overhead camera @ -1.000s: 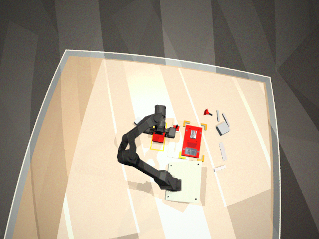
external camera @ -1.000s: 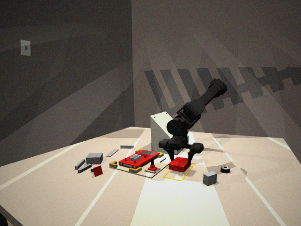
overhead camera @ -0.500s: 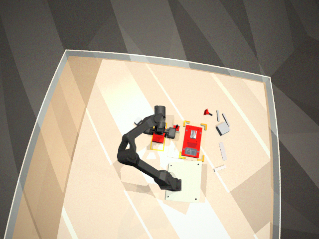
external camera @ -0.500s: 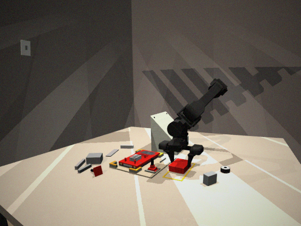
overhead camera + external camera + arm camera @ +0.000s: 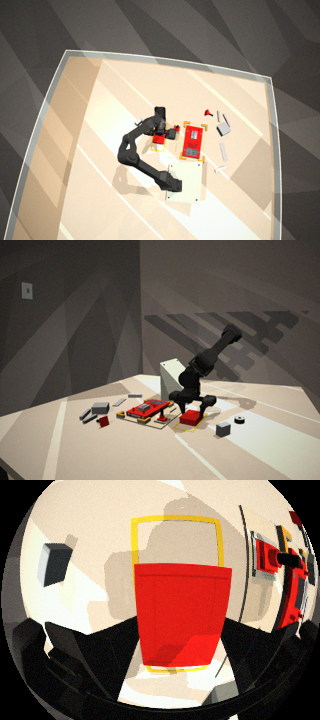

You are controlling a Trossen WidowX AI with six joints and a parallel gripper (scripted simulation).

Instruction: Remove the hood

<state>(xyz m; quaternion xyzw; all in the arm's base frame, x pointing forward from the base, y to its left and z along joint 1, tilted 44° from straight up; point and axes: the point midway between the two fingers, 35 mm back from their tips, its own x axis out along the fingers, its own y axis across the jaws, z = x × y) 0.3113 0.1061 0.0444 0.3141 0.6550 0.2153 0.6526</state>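
My gripper tip is now 1 cm below the red hood. Also, from my gripper tip: red lever post (5 cm ahead, 11 cm to the right, 2 cm above); black ring (4 cm behind, 19 cm to the left); small red piece (18 cm ahead, 32 cm to the right).
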